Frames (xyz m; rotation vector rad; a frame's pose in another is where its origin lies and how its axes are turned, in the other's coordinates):
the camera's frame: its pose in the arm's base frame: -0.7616 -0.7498 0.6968 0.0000 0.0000 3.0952
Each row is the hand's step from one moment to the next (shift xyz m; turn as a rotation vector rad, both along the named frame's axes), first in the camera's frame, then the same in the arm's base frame.
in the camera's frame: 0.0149 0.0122 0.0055 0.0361 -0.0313 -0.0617
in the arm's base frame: -0.0154 -0.0115 0.0055 -0.0346 0.0329 -0.0617
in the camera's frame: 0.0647 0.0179 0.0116 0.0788 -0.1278 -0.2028
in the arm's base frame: -0.0655 -0.0149 0.0116 -0.0728 0.1313 -0.2028
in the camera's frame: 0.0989 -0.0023 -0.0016 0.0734 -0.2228 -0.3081
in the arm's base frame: -0.0987 0.0069 -0.0016 -0.0630 0.2260 -0.3081
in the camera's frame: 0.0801 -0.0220 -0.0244 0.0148 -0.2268 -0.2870
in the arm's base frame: -0.0790 0.0257 -0.0244 -0.0043 0.2272 -0.2870
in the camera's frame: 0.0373 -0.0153 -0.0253 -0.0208 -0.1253 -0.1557
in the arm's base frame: -0.0366 0.0170 -0.0253 0.0266 0.1242 -0.1557
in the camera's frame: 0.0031 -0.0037 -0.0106 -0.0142 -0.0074 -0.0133
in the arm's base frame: -0.0029 0.0038 -0.0106 0.0145 0.0067 -0.0133
